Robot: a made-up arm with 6 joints.
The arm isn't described. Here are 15 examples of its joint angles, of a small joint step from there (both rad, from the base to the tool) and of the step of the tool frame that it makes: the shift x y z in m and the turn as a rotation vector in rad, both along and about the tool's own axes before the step.
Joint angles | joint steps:
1: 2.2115 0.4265 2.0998 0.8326 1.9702 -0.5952 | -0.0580 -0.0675 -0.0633 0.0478 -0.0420 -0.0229
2: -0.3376 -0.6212 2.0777 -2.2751 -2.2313 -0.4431 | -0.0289 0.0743 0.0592 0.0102 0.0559 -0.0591
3: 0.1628 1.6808 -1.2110 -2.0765 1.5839 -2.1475 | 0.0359 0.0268 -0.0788 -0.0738 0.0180 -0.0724
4: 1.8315 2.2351 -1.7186 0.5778 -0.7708 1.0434 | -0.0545 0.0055 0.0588 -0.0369 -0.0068 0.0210
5: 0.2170 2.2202 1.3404 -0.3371 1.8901 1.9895 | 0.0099 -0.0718 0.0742 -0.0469 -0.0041 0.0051
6: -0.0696 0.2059 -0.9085 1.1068 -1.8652 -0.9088 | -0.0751 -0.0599 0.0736 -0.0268 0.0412 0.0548
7: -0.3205 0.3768 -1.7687 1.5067 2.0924 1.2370 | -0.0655 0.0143 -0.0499 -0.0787 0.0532 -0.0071
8: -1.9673 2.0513 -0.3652 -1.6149 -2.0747 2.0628 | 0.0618 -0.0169 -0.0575 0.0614 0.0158 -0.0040
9: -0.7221 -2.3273 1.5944 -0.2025 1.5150 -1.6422 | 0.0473 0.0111 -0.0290 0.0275 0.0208 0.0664
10: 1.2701 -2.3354 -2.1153 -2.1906 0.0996 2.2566 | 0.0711 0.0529 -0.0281 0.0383 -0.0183 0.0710
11: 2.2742 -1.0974 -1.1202 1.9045 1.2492 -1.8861 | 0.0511 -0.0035 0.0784 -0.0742 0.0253 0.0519
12: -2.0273 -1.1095 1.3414 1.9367 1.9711 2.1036 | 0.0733 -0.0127 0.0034 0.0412 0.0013 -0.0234
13: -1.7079 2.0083 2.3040 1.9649 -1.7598 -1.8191 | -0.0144 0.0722 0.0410 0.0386 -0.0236 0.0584
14: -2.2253 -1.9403 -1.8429 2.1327 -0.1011 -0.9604 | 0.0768 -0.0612 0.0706 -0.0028 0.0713 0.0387
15: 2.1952 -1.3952 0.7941 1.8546 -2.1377 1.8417 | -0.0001 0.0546 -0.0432 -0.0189 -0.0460 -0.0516
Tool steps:
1: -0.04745 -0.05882 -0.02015 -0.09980 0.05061 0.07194
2: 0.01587 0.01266 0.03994 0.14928 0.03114 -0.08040
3: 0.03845 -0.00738 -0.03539 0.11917 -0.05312 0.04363
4: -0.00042 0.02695 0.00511 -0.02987 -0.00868 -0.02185
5: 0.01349 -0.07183 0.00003 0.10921 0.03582 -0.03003
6: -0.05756 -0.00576 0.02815 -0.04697 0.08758 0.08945
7: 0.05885 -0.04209 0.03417 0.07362 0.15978 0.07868
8: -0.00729 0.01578 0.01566 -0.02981 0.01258 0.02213
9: -0.03064 -0.01977 0.02034 -0.12819 0.06176 -0.02243
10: 0.02804 0.02155 0.06271 -0.09559 0.09698 -0.01308
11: 0.02172 0.00134 -0.01345 -0.06511 -0.04873 0.02520
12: -0.00851 -0.01145 -0.01617 0.03801 -0.04231 0.04612
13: 0.00150 -0.01887 0.01035 -0.08738 0.03626 0.06236
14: 0.01120 0.02916 -0.01788 -0.05987 -0.02330 -0.06164
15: 0.00114 0.01593 0.01014 0.00018 -0.00618 -0.01683
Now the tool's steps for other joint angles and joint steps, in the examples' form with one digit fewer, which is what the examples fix.
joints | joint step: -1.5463 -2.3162 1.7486 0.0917 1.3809 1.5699 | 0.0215 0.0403 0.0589 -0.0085 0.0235 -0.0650
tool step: -0.0037 -0.0398 0.0161 0.1101 0.0131 0.0616
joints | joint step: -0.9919 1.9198 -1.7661 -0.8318 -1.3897 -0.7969 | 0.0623 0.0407 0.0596 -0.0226 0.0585 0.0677
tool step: -0.0157 -0.0166 -0.0177 -0.1816 0.1079 -0.0640
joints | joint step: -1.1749 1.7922 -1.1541 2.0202 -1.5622 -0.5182 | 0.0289 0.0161 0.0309 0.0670 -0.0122 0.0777
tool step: 0.0245 0.0108 -0.0072 -0.0347 -0.0813 -0.0340
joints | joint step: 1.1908 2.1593 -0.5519 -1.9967 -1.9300 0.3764 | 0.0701 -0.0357 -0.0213 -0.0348 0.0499 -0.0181
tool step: -0.0440 -0.0144 0.0132 0.0502 0.0552 0.1059
